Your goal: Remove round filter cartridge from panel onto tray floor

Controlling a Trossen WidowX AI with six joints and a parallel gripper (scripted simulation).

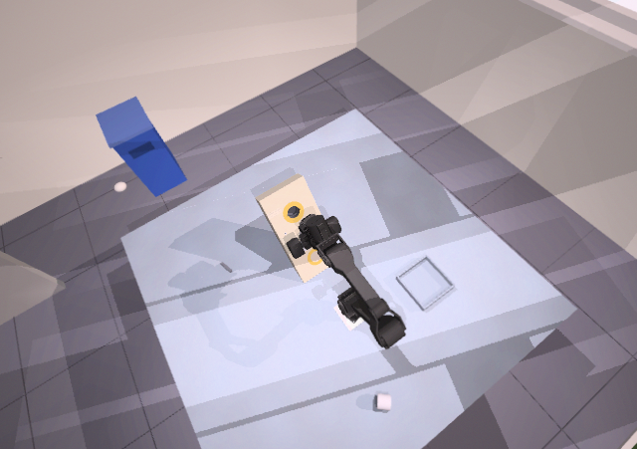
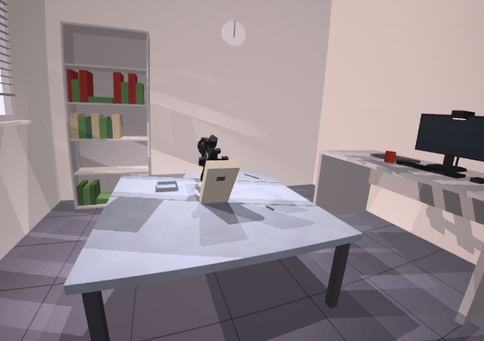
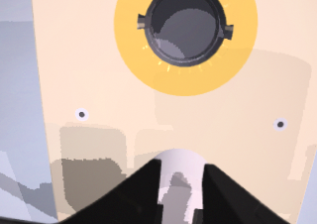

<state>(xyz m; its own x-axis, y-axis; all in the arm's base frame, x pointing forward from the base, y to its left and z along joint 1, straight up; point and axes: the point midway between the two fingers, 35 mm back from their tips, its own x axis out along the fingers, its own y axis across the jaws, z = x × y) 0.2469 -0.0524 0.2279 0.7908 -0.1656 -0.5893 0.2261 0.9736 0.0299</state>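
The round pale grey filter cartridge lies 5 cm below my gripper tip. Round my gripper tip: clear square tray 40 cm behind, 20 cm to the right, 20 cm below; then dark piece 22 cm ahead, 27 cm to the left, 21 cm below; then beige service panel 4 cm ahead, 1 cm to the right, 7 cm below.
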